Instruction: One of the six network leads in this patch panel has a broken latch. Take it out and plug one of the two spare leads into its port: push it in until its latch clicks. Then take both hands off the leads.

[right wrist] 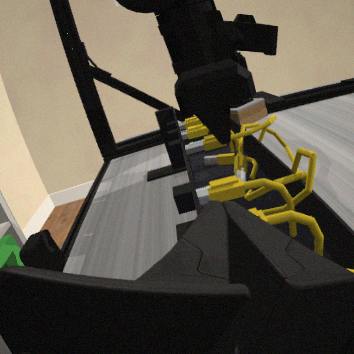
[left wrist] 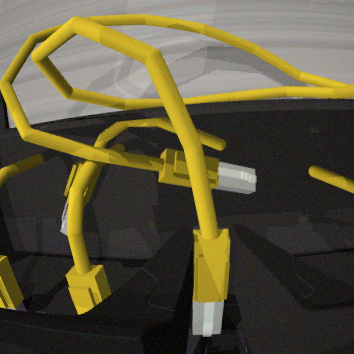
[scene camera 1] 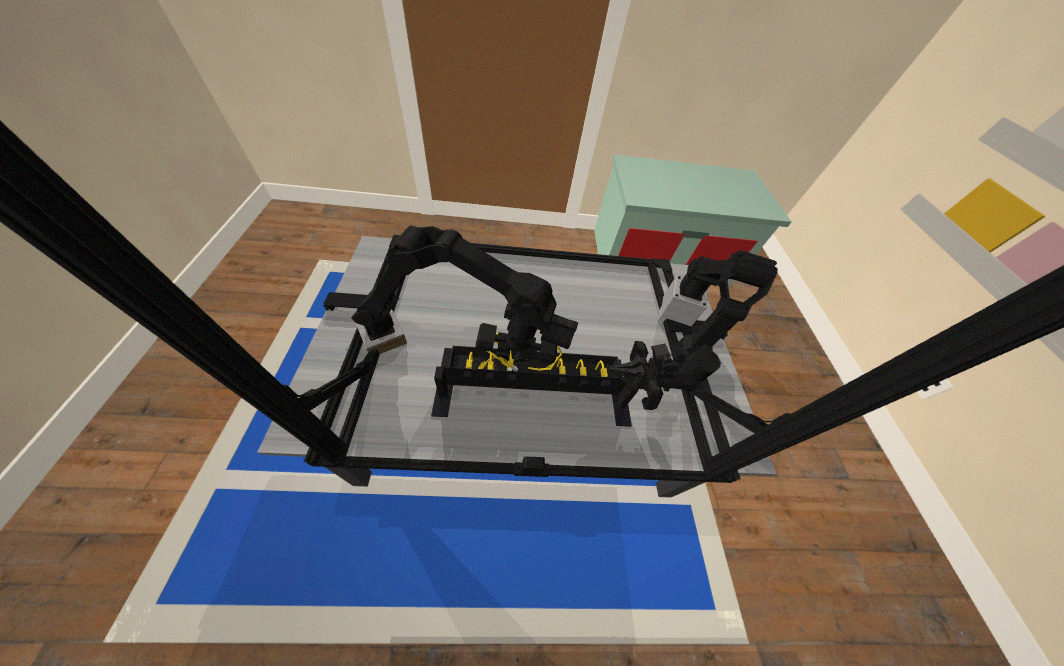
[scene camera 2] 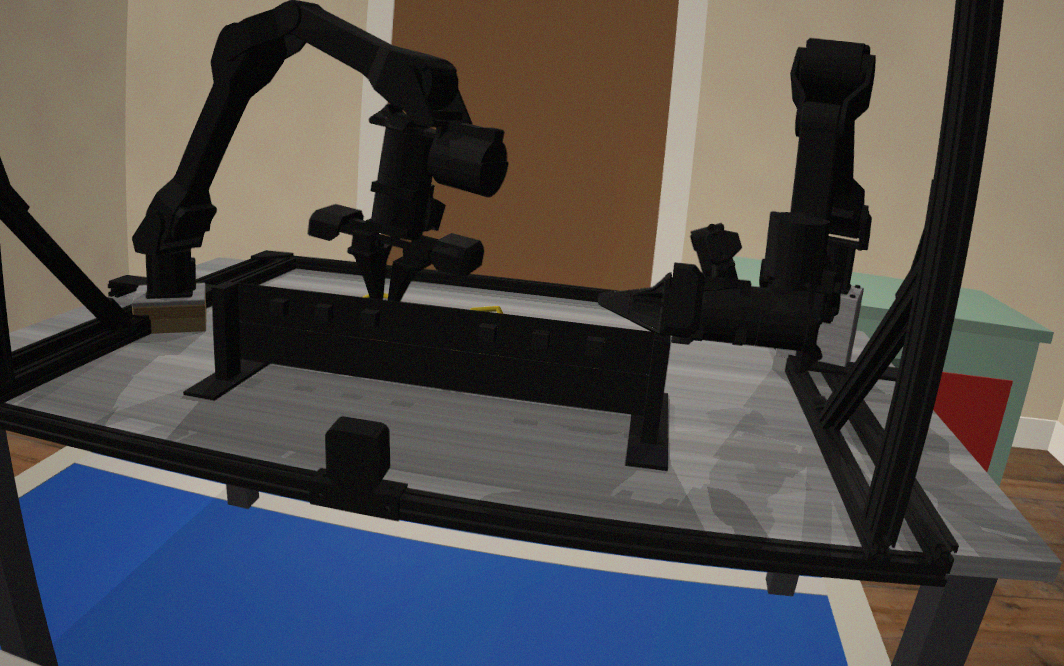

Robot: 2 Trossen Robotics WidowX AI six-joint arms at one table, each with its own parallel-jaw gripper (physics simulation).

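Pixels of known places: left gripper, fingertip midpoint: point(right wrist: 224, 139) point(left wrist: 209, 236) point(scene camera 1: 510, 360); right gripper, fingertip midpoint: point(right wrist: 219, 212) point(scene camera 1: 609, 369) point(scene camera 2: 598, 299); left arm's base, link origin: point(right wrist: 235, 103) point(scene camera 1: 379, 327) point(scene camera 2: 170, 292); right arm's base, link origin: point(scene camera 1: 691, 290).
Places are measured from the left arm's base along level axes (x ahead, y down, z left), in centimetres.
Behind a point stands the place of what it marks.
Observation:
The black patch panel point(scene camera 1: 533, 383) {x 27.6, y -1.2, z -35.0 cm} point(scene camera 2: 439, 353) {x 29.1, y -1.5, z -36.0 cm} stands on the table, with yellow leads point(scene camera 1: 581, 367) point(left wrist: 87, 290) point(right wrist: 225, 187) along it. My left gripper point(scene camera 2: 384, 298) {x 25.1, y -3.7, z -27.6 cm} point(right wrist: 224, 139) {x 25.1, y -3.7, z -27.6 cm} is shut on a yellow lead point(left wrist: 211, 265) {x 24.8, y -4.6, z -28.2 cm}. That lead's clear end shows outside the panel, pointing at a port; contact is unclear. Behind it, a loose lead plug point(left wrist: 190, 167) lies sideways, its clear end to the right in the left wrist view. Another loose plug point(left wrist: 75, 180) {x 21.8, y -2.9, z -23.1 cm} is tilted at the left. My right gripper point(scene camera 1: 616, 369) {x 42.7, y -8.9, z -43.6 cm} point(scene camera 2: 603, 298) {x 42.7, y -8.9, z -43.6 cm} point(right wrist: 219, 212) {x 42.7, y -8.9, z -43.6 cm} is shut and empty at the panel's right end. Broken latches cannot be told.
Yellow cable loops point(left wrist: 145, 20) point(right wrist: 310, 175) rise behind the held lead and extend over the tray's back edge. A black frame point(scene camera 1: 502, 468) point(scene camera 2: 549, 526) surrounds the work area. A black camera-like block point(scene camera 2: 357, 451) {x 17.4, y 0.6, z -52.7 cm} stands on the front rail. A green cabinet point(scene camera 1: 698, 188) is behind the table.

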